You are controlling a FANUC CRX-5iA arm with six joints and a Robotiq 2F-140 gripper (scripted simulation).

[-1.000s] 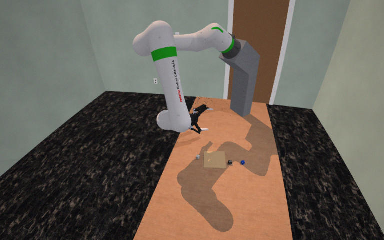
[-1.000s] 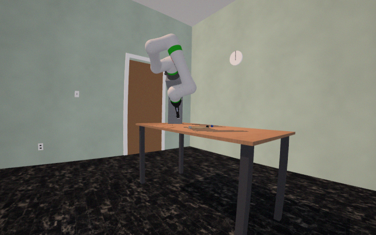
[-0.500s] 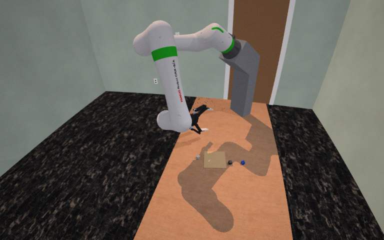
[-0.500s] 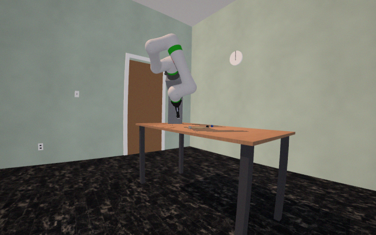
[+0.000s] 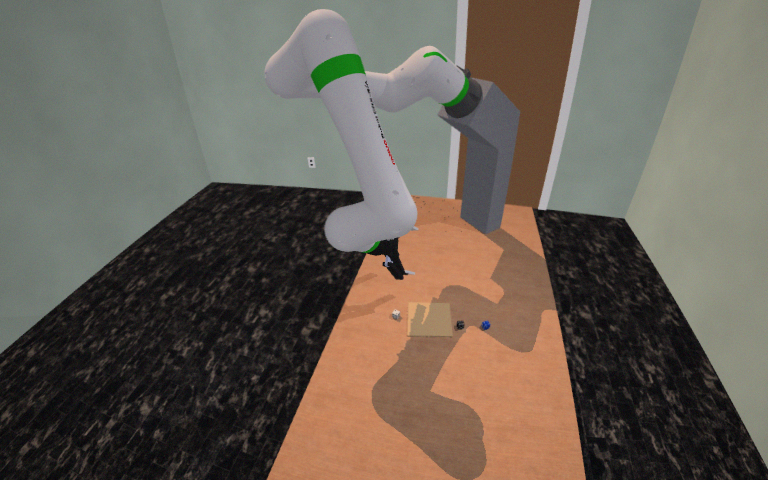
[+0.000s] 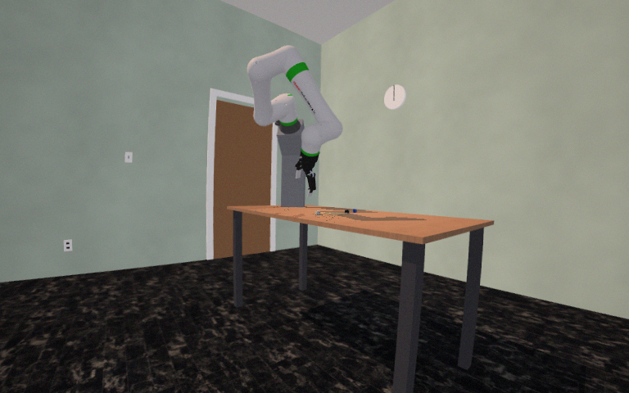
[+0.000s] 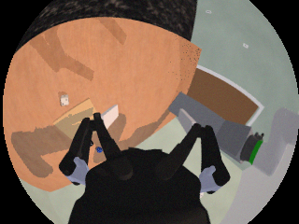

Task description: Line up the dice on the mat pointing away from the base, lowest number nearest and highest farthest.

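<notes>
My hand is 14 cm short of the white die, 7 cm to the left of it and 14 cm above it. Also, from my hand: tan mat (17 cm ahead, 3 cm to the left, 15 cm below); blue die (23 cm ahead, 21 cm to the left, 14 cm below); black die (22 cm ahead, 12 cm to the left, 14 cm below).
</notes>
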